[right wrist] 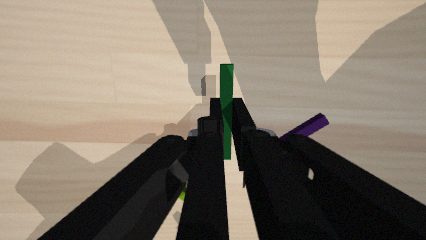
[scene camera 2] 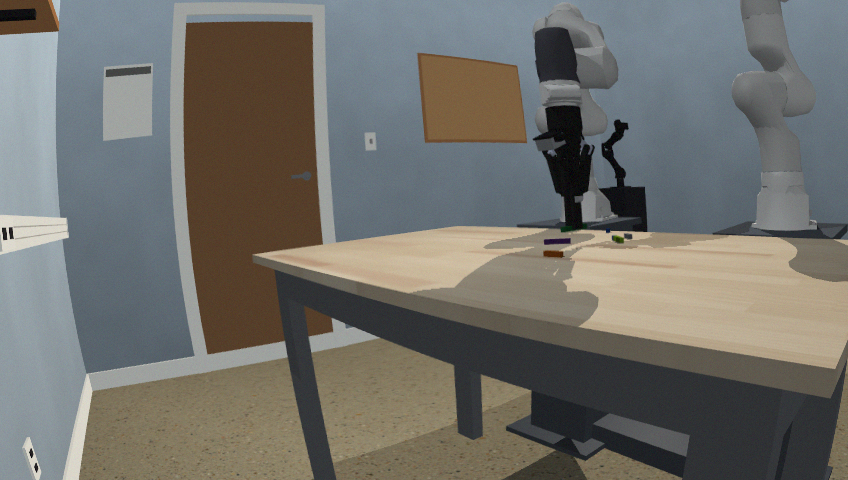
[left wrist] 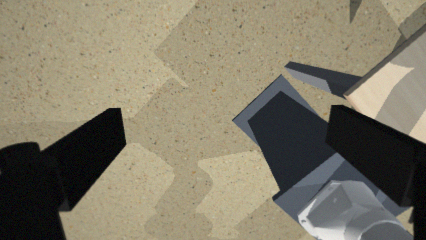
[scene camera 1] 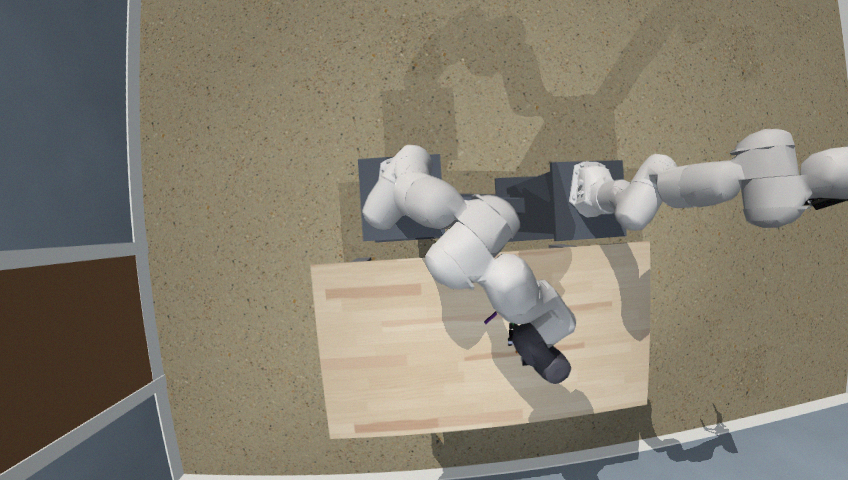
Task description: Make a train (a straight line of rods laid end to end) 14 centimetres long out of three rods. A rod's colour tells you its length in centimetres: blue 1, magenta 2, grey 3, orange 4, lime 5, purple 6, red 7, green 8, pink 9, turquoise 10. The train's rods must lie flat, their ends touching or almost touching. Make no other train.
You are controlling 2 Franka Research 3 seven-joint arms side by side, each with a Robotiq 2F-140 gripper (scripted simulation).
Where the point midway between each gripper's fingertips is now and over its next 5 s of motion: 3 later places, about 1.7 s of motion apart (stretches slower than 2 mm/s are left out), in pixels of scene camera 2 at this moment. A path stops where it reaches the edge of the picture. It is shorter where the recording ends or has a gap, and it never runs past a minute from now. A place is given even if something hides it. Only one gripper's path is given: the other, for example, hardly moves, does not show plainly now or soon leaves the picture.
My right gripper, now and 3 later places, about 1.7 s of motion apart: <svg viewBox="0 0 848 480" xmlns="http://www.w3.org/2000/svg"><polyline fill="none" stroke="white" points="574,228 599,194 626,221 628,242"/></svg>
